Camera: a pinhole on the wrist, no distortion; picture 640 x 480 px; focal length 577.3 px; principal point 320.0 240.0 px. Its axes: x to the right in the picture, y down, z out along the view. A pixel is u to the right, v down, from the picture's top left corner.
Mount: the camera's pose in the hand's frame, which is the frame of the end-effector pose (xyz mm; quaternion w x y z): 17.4 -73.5 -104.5 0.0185 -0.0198 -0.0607 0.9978
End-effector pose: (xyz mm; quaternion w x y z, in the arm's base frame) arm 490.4 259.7 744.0 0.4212 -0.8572 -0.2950 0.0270
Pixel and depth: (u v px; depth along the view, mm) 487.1 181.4 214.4
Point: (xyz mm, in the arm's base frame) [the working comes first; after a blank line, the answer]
In the camera's frame: 62.1 -21.8 214.4

378.5 343.9 719.1
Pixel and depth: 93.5 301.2 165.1
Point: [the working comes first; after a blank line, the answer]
In the camera's frame: -64.8 17.5 165.1

479.6 394.5 804.4
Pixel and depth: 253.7 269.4 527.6
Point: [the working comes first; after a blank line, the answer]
In the camera's frame: -60.6 26.9 527.6

332.3 662.0 608.7
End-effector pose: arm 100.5 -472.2 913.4 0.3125 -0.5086 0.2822 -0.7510
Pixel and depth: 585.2 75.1 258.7
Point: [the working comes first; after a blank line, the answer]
In the camera's frame: 118.8 -73.9 258.7

274.4 -388.7 919.5
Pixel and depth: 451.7 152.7 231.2
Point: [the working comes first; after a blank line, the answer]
In the camera's frame: 52.7 -35.0 231.2

220.8 -410.9 976.7
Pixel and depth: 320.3 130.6 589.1
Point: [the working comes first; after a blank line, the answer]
In the camera's frame: 0.3 -111.6 589.1

559.4 -500.0 1095.8
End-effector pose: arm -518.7 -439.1 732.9 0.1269 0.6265 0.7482 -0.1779
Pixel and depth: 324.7 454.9 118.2
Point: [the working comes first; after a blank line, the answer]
In the camera's frame: 1.0 44.0 118.2

-649.8 -453.2 736.2
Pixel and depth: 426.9 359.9 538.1
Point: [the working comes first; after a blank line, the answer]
In the camera's frame: 99.6 111.8 538.1

-753.4 -748.2 431.4
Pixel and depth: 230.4 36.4 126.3
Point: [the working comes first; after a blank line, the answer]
In the camera's frame: -19.6 -44.5 126.3

-570.2 -427.8 699.7
